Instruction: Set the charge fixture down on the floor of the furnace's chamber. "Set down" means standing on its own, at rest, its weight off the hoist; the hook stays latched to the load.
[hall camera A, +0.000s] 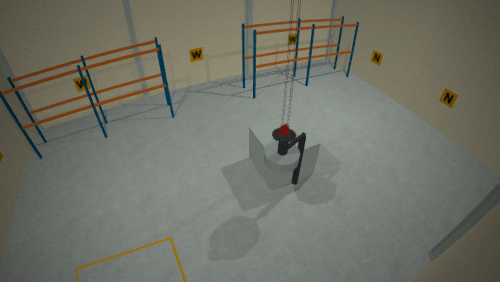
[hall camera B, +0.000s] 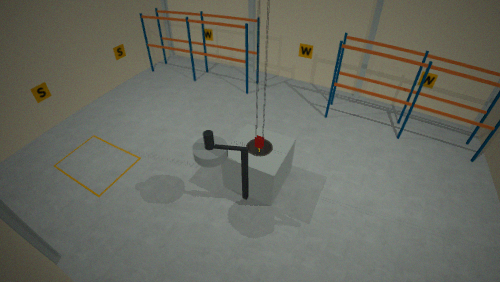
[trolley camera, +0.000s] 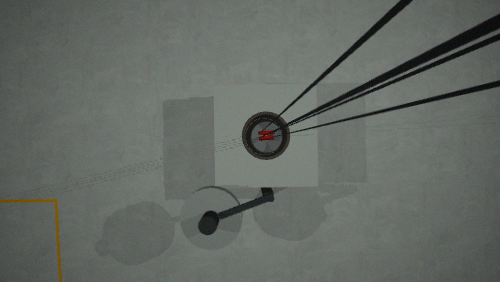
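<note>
The furnace is a pale box with a round, dark-rimmed mouth in its top. Its round lid is swung aside on a black post and arm. My hook, under the upright red block, is over the middle of the mouth and shut on the charge fixture. Part of the charge fixture shows grey inside the mouth; its lower part is hidden. The frames do not show whether it touches the chamber floor. The ropes look straight.
Blue and orange racks stand along the W wall. A yellow rectangle is marked on the floor. The lid projects beside the furnace.
</note>
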